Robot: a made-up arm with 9 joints.
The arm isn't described. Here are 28 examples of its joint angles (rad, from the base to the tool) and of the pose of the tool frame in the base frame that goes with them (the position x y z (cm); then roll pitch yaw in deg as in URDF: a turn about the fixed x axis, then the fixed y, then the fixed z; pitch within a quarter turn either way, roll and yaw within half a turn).
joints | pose
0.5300 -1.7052 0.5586 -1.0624 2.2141 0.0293 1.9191 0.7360 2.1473 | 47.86 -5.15 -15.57 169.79 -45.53 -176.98
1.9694 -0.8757 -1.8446 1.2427 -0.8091 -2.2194 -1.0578 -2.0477 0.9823 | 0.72 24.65 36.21 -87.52 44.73 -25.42
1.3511 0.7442 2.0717 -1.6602 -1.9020 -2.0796 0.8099 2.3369 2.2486 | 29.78 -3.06 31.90 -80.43 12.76 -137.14
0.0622 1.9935 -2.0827 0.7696 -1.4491 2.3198 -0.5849 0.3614 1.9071 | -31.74 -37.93 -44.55 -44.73 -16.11 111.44
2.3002 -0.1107 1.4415 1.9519 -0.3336 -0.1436 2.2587 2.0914 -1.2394 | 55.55 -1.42 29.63 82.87 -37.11 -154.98
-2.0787 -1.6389 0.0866 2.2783 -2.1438 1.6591 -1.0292 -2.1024 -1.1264 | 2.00 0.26 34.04 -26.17 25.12 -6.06
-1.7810 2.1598 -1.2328 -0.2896 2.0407 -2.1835 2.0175 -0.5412 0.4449 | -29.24 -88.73 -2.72 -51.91 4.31 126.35
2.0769 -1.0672 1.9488 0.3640 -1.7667 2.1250 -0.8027 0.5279 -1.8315 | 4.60 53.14 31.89 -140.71 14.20 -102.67
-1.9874 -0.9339 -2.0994 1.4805 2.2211 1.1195 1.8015 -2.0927 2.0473 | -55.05 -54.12 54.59 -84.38 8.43 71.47
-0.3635 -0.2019 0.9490 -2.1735 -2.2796 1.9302 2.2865 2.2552 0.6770 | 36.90 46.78 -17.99 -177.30 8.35 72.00
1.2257 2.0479 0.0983 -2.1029 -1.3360 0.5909 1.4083 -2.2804 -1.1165 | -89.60 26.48 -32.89 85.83 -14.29 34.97
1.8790 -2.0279 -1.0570 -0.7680 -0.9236 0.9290 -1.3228 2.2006 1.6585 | 26.09 54.73 4.71 -154.53 47.87 -117.63
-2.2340 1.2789 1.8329 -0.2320 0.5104 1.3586 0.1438 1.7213 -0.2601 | -40.57 -28.21 -22.15 91.74 -39.49 3.53
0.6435 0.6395 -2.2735 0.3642 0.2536 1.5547 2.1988 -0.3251 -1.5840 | -40.62 38.48 35.56 -20.32 26.96 7.35
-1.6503 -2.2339 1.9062 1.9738 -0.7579 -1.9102 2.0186 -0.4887 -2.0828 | -25.80 10.14 -8.74 -137.17 -7.10 -29.98
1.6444 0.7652 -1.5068 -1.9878 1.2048 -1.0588 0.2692 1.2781 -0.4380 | -66.71 13.55 42.56 -166.03 -24.35 39.94
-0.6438 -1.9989 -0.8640 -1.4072 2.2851 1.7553 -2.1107 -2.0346 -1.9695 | 75.90 -118.32 -49.92 102.89 -30.26 93.09
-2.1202 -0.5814 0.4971 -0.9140 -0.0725 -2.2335 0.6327 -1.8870 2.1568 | 21.17 -20.08 -26.28 168.19 -43.19 -147.51
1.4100 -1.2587 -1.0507 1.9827 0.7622 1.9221 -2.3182 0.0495 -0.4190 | -32.76 104.43 4.72 -110.38 -3.27 -94.35
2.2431 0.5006 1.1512 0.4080 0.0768 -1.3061 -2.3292 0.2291 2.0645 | -25.00 -17.30 49.98 126.43 -26.49 -42.28
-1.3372 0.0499 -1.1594 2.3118 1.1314 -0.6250 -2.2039 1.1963 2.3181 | -22.53 -55.23 -58.14 -150.78 -22.52 -89.99
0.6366 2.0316 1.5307 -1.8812 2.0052 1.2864 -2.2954 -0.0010 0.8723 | -10.85 -22.69 15.49 -131.77 -20.66 -29.76
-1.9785 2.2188 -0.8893 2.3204 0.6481 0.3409 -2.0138 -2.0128 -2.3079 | 51.43 -75.67 67.27 -93.01 27.69 164.83
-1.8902 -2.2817 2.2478 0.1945 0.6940 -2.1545 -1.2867 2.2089 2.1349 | 4.11 -6.26 77.80 7.90 9.75 152.22
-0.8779 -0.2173 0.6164 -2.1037 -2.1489 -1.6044 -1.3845 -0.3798 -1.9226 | 35.57 -38.57 -61.71 122.97 -9.45 89.79
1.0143 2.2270 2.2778 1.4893 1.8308 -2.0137 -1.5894 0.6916 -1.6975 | 23.32 -54.85 45.74 -7.32 37.51 163.62
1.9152 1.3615 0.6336 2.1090 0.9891 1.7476 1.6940 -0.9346 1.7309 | -73.78 36.92 9.31 126.48 -10.01 18.92
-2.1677 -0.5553 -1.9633 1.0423 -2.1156 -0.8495 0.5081 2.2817 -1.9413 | -39.58 -85.03 60.90 119.35 30.57 21.05
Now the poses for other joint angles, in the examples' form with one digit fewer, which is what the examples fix.
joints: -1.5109 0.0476 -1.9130 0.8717 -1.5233 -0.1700 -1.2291 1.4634 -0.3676
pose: -41.6 -22.3 -39.3 108.3 -46.0 -12.0
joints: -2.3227 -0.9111 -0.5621 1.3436 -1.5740 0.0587 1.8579 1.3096 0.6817
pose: 46.6 -21.6 -2.9 49.8 -44.2 -69.0
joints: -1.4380 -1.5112 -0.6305 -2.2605 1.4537 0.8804 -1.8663 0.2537 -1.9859
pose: 101.1 -50.9 -72.9 -4.5 -51.0 157.1
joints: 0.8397 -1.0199 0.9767 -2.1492 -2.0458 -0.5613 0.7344 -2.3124 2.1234
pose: 58.8 42.2 38.5 -30.5 12.0 -78.7
